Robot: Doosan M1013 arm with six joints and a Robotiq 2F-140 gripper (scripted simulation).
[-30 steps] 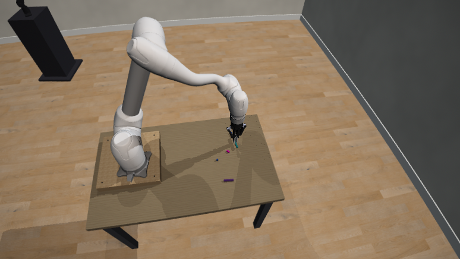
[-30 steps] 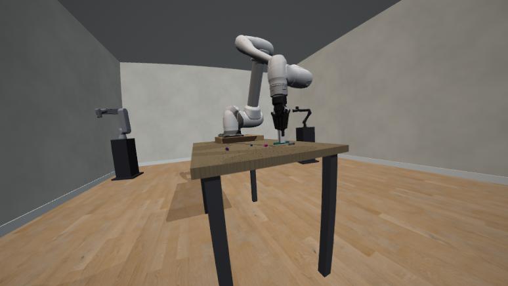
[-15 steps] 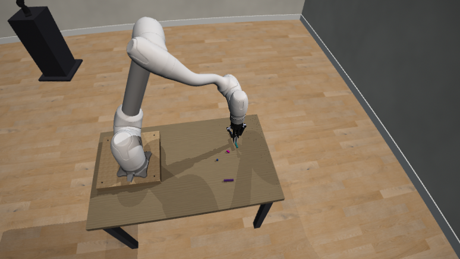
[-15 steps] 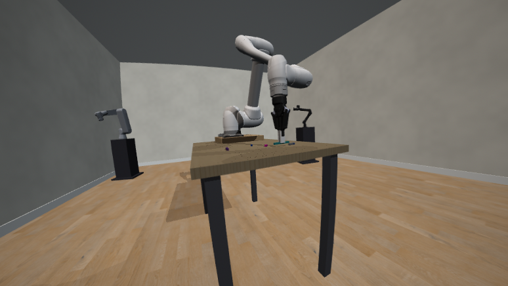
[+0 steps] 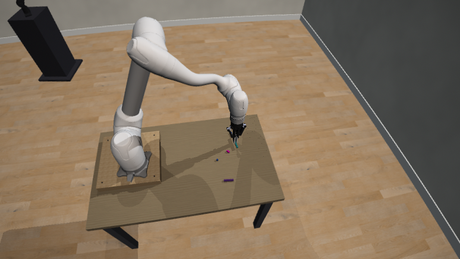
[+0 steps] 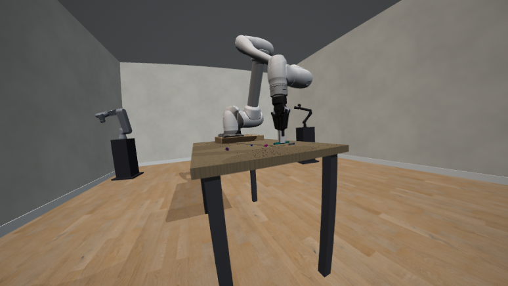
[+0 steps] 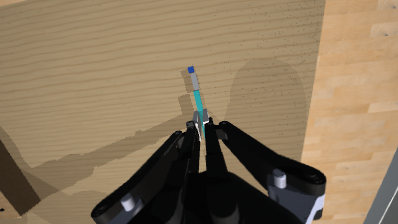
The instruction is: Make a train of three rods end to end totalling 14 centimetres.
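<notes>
Now: the turquoise rod 3 cm below my hand. Round my hand: purple rod (28 cm to the right, 5 cm below, 4 cm behind); grey rod (6 cm to the left, 5 cm below, 2 cm behind); magenta rod (7 cm to the right, 5 cm below, 5 cm behind).
</notes>
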